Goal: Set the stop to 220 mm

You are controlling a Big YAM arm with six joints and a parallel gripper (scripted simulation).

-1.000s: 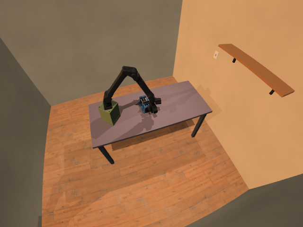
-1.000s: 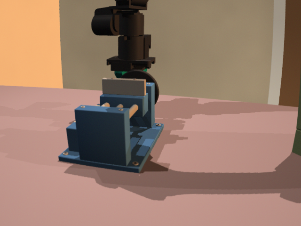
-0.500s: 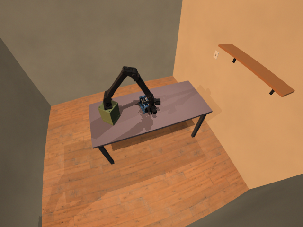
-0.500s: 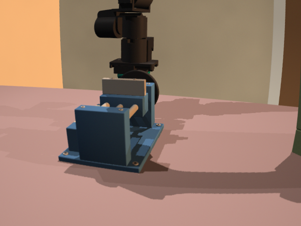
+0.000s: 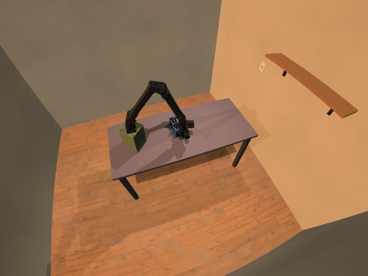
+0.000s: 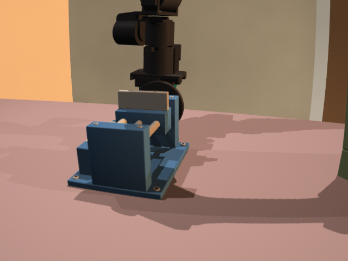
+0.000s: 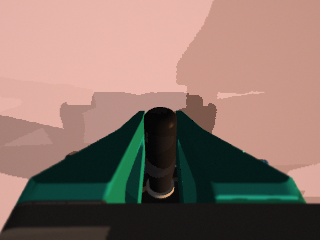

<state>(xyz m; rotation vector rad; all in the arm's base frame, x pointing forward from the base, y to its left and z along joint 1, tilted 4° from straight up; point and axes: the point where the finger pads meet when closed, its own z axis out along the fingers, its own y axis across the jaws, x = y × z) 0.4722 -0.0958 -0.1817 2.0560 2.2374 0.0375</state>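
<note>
Now: the grey stop plate 10 mm behind my hand, 130 mm to the left of it and 50 mm above it. The rest, counted from my hand: black crank handle 10 mm to the left.
</note>
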